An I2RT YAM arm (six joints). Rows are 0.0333 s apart.
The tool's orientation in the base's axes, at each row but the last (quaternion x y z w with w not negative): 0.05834, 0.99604, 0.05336, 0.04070; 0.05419, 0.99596, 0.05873, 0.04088; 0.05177, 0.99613, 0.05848, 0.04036; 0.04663, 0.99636, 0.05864, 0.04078; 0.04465, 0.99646, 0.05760, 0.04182; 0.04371, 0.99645, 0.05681, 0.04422; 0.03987, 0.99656, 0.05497, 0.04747; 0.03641, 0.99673, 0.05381, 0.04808
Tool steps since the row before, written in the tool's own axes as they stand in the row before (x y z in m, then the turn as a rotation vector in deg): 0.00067, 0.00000, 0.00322, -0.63, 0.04, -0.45; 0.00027, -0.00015, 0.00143, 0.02, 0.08, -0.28; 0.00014, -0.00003, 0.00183, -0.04, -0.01, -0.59; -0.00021, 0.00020, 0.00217, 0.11, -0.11, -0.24; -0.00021, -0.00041, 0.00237, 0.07, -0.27, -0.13; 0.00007, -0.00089, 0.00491, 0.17, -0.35, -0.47; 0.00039, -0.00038, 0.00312, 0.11, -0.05, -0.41; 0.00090, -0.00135, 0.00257, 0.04, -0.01, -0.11
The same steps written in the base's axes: -0.00038, 0.00041, -0.00324, 0.59, -0.08, 0.50; -0.00016, 0.00004, -0.00145, -0.04, 0.05, 0.29; 0.00002, 0.00019, -0.00183, -0.01, -0.08, 0.59; 0.00041, 0.00042, -0.00211, -0.14, -0.13, 0.22; 0.00038, -0.00016, -0.00238, -0.10, -0.28, 0.09; 0.00031, -0.00034, -0.00497, -0.24, -0.38, 0.41; -0.00011, -0.00001, -0.00317, -0.15, -0.08, 0.39; -0.00073, -0.00100, -0.00278, -0.05, -0.02, 0.10
